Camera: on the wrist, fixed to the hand. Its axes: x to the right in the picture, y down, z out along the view.
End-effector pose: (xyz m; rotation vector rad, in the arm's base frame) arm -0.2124 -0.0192 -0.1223 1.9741 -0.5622 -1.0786
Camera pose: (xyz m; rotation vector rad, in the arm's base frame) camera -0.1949 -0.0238 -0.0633 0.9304 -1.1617 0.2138
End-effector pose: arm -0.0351 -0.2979 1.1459 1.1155 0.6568 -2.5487
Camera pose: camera 0.0165 -0.3240 1.1244 1.2977 0.1473 -0.9052
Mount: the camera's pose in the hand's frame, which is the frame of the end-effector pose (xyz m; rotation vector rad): -0.0162 0.0506 -0.0314 -0.3443 0.4621 1.4895
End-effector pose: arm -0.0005 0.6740 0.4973 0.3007 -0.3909 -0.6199
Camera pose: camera 0.0266 0.7280 0.4848 -0.2165 0.0148 0.8394
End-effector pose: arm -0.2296 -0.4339 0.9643 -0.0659 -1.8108 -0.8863
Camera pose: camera -0.1757 -0.4103 0.9828 -1.1524 -0.7443 -0.0569
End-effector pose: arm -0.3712 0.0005 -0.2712 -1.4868 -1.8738 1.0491
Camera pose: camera -0.3140 -0.0024 -0.2942 3.0032 0.3781 -0.6976
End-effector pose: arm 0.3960 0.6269 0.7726 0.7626 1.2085 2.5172
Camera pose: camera 0.3923 0.5678 0.7901 -0.6223 -0.0159 -1.9112
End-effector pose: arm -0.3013 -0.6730 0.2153 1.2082 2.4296 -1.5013
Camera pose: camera -0.2473 -0.6467 0.2010 2.4481 1.0021 -0.3361
